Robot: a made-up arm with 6 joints. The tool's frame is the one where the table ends. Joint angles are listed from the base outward.
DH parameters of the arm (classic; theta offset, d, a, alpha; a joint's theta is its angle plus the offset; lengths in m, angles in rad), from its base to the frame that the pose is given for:
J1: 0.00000 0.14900 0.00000 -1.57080
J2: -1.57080 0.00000 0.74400 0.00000
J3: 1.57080 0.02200 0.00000 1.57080
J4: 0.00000 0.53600 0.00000 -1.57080
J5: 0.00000 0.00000 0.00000 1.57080
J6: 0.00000 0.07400 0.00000 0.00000
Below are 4 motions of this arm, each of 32 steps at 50 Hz.
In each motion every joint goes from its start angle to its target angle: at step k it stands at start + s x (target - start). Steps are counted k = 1, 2, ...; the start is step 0. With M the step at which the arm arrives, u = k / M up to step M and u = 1 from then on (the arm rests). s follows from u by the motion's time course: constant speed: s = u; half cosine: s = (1 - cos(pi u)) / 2; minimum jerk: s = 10 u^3 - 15 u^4 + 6 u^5.
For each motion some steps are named. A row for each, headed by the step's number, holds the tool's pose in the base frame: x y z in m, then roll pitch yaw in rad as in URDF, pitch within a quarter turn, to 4 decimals.
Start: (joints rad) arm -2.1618 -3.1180 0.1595 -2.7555 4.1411 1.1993
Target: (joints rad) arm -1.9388 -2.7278 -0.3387 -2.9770 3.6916 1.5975
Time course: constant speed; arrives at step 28
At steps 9, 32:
9: 0.1508 0.1845 -1.0610 0.7076 0.1135 2.1261
32: 0.1605 0.3375 -1.0009 0.4755 -0.0245 2.6332

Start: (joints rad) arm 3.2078 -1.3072 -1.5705 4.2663 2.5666 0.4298
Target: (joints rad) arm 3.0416 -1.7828 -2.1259 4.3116 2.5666 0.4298
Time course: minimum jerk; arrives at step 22
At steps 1, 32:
1: 0.8221 0.0687 -0.1196 -0.0597 -0.7217 -0.6781
32: 0.3867 -0.0237 -0.3378 -0.7127 0.1172 -0.6747

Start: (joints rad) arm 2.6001 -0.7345 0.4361 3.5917 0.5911 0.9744
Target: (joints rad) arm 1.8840 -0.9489 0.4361 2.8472 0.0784 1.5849
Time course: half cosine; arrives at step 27
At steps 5, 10, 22, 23, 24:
5: 0.5969 -0.4176 1.2506 0.8104 0.2883 0.9730
10: 0.5534 -0.5443 1.2207 0.7712 0.2128 0.7319
22: 0.3027 -0.8417 1.1252 0.6008 0.1305 0.1362
23: 0.2870 -0.8527 1.1202 0.5914 0.1317 0.1114
24: 0.2743 -0.8611 1.1163 0.5840 0.1330 0.0920

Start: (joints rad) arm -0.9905 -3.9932 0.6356 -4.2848 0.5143 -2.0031
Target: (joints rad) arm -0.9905 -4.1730 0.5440 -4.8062 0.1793 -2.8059
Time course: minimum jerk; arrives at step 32
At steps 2, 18, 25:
2: 0.4319 -0.5583 -0.9241 2.6586 0.4245 2.1053
18: 0.4973 -0.6778 -0.8379 -3.0208 0.4987 3.0623
25: 0.5280 -0.7381 -0.7851 -2.7575 0.3228 -2.7884

